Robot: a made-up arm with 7 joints. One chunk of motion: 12 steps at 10 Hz.
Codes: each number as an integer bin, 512 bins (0 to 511) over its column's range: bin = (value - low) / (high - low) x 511, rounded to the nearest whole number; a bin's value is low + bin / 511 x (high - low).
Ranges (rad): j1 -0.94..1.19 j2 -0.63..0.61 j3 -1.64..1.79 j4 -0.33..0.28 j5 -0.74..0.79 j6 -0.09..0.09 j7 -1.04..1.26
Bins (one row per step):
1: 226 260 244 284 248 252 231
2: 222 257 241 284 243 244 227
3: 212 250 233 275 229 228 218
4: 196 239 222 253 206 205 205
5: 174 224 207 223 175 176 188
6: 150 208 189 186 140 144 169
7: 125 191 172 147 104 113 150
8: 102 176 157 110 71 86 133
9: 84 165 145 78 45 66 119
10: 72 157 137 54 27 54 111
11: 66 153 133 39 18 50 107
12: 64 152 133 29 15 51 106
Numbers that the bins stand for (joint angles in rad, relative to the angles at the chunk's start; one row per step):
1: 0.0020 0.0009 -0.0022 0.0090 0.0025 -0.0012 -0.0003
2: -0.0146 -0.0064 -0.0223 0.0090 -0.0124 -0.0041 -0.0183
3: -0.0563 -0.0233 -0.0760 -0.0017 -0.0543 -0.0097 -0.0588
4: -0.1230 -0.0500 -0.1499 -0.0280 -0.1232 -0.0178 -0.1173
5: -0.2147 -0.0864 -0.2505 -0.0638 -0.2160 -0.0280 -0.1938
6: -0.3148 -0.1253 -0.3714 -0.1080 -0.3208 -0.0393 -0.2793
7: -0.4190 -0.1665 -0.4855 -0.1545 -0.4286 -0.0502 -0.3649
8: -0.5148 -0.2029 -0.5862 -0.1987 -0.5274 -0.0597 -0.4414
9: -0.5899 -0.2296 -0.6667 -0.2369 -0.6053 -0.0668 -0.5044
10: -0.6399 -0.2490 -0.7204 -0.2655 -0.6592 -0.0710 -0.5404
11: -0.6649 -0.2587 -0.7473 -0.2834 -0.6861 -0.0724 -0.5584
12: -0.6732 -0.2612 -0.7473 -0.2954 -0.6951 -0.0720 -0.5629

